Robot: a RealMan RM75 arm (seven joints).
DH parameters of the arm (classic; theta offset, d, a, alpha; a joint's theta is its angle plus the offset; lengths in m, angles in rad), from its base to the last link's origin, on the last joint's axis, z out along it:
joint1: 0 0.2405 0 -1.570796
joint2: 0 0 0 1.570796
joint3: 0 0.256 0 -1.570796
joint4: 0 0 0 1.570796
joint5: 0 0.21 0 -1.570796
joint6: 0 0 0 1.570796
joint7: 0 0.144 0 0
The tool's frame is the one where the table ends.
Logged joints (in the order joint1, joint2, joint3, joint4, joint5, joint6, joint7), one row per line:
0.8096 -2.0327 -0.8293 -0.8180 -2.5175 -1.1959 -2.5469
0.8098 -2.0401 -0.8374 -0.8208 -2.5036 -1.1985 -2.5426
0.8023 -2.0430 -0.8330 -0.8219 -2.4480 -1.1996 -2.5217
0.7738 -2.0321 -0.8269 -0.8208 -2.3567 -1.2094 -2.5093
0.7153 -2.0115 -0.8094 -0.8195 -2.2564 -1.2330 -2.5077
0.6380 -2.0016 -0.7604 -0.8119 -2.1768 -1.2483 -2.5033
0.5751 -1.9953 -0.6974 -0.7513 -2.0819 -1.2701 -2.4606
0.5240 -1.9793 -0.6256 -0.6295 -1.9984 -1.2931 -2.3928
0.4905 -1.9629 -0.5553 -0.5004 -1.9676 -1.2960 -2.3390
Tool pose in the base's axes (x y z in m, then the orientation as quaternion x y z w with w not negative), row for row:
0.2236 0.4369 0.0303 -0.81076 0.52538 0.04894 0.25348
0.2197 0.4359 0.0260 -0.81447 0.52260 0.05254 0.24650
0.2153 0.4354 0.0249 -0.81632 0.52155 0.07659 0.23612
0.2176 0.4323 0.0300 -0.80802 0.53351 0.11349 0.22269
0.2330 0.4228 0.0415 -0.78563 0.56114 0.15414 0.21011
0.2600 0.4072 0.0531 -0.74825 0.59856 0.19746 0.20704
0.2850 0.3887 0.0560 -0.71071 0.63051 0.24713 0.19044
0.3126 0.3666 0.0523 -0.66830 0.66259 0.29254 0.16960
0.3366 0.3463 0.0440 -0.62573 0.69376 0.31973 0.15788
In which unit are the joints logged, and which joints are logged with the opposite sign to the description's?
The joints are logged in radians. Opposite sign: joint2, joint7.
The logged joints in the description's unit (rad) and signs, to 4 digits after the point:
0.8096 2.0327 -0.8293 -0.8180 -2.5175 -1.1959 2.5469
0.8098 2.0401 -0.8374 -0.8208 -2.5036 -1.1985 2.5426
0.8023 2.0430 -0.8330 -0.8219 -2.4480 -1.1996 2.5217
0.7738 2.0321 -0.8269 -0.8208 -2.3567 -1.2094 2.5093
0.7153 2.0115 -0.8094 -0.8195 -2.2564 -1.2330 2.5077
0.6380 2.0016 -0.7604 -0.8119 -2.1768 -1.2483 2.5033
0.5751 1.9953 -0.6974 -0.7513 -2.0819 -1.2701 2.4606
0.5240 1.9793 -0.6256 -0.6295 -1.9984 -1.2931 2.3928
0.4905 1.9629 -0.5553 -0.5004 -1.9676 -1.2960 2.3390

